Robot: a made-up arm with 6 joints. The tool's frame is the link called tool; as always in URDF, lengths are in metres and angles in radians. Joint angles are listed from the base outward. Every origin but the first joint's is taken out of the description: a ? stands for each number. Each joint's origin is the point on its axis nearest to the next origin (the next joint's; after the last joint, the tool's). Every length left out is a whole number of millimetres.
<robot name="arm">
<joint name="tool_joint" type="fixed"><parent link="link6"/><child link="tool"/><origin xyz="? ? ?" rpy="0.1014 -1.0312 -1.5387"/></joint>
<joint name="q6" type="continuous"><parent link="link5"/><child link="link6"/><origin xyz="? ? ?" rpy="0.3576 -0.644 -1.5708"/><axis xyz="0 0 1"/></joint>
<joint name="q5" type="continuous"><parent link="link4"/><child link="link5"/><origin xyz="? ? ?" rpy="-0.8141 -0.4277 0.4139"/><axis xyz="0 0 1"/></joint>
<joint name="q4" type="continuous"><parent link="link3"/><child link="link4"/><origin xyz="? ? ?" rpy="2.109 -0.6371 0.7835"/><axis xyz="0 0 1"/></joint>
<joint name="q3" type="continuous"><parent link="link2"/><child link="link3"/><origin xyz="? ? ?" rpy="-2.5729 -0.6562 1.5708"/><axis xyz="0 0 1"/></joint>
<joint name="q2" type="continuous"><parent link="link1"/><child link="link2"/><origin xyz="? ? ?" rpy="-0.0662 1.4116 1.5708"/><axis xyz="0 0 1"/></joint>
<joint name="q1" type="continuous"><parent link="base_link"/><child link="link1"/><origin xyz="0.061 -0.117 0.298" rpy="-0.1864 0.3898 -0.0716"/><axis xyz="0 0 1"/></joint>
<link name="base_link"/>
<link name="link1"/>
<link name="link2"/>
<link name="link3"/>
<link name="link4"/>
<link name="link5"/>
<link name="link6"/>
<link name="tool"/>
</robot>
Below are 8 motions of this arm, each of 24 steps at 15 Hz.
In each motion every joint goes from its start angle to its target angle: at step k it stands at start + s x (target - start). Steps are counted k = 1, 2, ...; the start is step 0. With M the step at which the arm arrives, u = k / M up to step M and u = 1 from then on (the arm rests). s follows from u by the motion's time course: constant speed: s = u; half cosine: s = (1 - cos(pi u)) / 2; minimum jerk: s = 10 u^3 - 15 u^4 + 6 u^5.
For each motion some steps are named. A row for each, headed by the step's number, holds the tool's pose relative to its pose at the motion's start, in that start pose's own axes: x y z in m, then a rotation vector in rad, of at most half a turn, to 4 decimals.
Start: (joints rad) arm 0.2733 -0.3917 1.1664 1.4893 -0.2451 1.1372
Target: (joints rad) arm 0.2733 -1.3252 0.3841 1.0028 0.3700 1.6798
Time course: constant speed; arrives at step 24
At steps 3, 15, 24:
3: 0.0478 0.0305 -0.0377 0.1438 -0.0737 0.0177
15: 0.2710 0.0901 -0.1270 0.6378 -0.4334 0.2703
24: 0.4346 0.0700 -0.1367 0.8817 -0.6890 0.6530

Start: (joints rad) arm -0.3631 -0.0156 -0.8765 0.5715 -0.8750 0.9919
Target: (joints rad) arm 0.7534 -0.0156 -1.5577 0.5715 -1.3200 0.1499
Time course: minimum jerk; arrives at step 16
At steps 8, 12, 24:
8: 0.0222 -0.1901 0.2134 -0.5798 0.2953 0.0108
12: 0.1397 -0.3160 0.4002 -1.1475 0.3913 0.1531
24: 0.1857 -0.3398 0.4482 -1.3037 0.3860 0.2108

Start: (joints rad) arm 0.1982 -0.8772 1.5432 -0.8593 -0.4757 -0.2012
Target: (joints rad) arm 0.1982 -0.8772 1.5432 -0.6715 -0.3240 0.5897
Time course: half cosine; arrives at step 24
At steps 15, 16, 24:
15: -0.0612 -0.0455 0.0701 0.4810 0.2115 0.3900
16: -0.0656 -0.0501 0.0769 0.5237 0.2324 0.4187
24: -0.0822 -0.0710 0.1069 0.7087 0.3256 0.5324

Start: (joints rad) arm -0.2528 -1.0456 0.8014 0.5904 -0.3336 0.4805
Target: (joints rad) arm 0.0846 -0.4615 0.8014 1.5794 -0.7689 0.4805
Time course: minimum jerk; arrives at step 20
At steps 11, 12, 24:
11: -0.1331 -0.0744 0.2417 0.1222 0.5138 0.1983
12: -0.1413 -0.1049 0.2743 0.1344 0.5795 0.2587
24: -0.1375 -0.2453 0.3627 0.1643 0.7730 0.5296

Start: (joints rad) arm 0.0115 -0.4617 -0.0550 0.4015 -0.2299 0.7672
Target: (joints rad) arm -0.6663 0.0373 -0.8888 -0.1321 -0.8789 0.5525
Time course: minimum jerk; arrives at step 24
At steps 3, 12, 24:
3: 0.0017 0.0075 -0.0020 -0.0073 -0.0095 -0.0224
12: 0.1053 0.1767 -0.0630 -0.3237 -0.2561 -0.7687
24: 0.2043 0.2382 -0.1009 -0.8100 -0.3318 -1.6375

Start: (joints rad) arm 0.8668 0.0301 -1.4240 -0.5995 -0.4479 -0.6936
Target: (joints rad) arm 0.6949 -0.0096 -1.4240 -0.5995 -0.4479 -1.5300
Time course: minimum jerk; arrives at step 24
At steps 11, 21, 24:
11: -0.0208 0.0098 0.0036 -0.2915 0.0362 -0.2342
21: -0.0509 0.0228 0.0154 -0.6945 0.1119 -0.5205
24: -0.0517 0.0232 0.0159 -0.7063 0.1145 -0.5281

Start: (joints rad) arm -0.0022 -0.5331 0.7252 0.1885 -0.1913 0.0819
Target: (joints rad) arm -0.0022 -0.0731 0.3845 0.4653 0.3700 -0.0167
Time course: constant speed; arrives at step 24
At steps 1, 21, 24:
1: -0.0166 0.0026 0.0241 0.0197 0.0530 0.0069
21: -0.0606 -0.0700 0.6002 0.4827 1.0945 0.1629
24: -0.0177 -0.1016 0.6771 0.5638 1.2467 0.1867

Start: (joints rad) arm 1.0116 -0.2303 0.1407 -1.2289 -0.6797 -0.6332
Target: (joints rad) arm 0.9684 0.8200 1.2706 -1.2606 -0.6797 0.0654
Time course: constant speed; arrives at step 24
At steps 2, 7, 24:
2: -0.0008 0.0065 0.0289 0.0800 0.0383 0.0833
7: -0.0056 0.0263 0.1049 0.2793 0.1632 0.2669
24: -0.0017 0.1477 0.3758 0.9469 0.7646 0.4927

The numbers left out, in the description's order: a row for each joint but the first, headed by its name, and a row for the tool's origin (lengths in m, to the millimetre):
tool: 0.028 -0.025 0
q6: 0.099 -0.356 0
q5: 0.153 -0.125 0
q4: -0.188 0.101 0
q3: 0.107 0.284 0
q2: -0.011 -0.19 0

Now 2 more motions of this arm.
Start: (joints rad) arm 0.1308 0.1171 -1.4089 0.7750 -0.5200 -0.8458
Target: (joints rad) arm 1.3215 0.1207 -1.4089 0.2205 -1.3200 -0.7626
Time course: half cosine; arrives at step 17
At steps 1, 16, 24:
1: 0.0050 -0.0011 -0.0032 -0.0073 -0.0080 -0.0085
16: 0.7745 -0.2639 0.1024 -0.4043 -1.2415 -0.8061
24: 0.7805 -0.2654 0.1086 -0.4030 -1.2538 -0.8109

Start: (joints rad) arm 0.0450 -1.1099 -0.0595 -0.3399 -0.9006 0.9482
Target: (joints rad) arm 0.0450 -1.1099 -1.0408 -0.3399 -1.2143 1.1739
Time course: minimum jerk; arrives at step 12
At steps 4, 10, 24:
4: -0.0320 0.0064 0.0258 -0.0880 0.0707 -0.1379
10: -0.1341 0.0752 0.1571 -0.4218 0.3778 -0.5906
24: -0.1375 0.0806 0.1647 -0.4375 0.3946 -0.6103

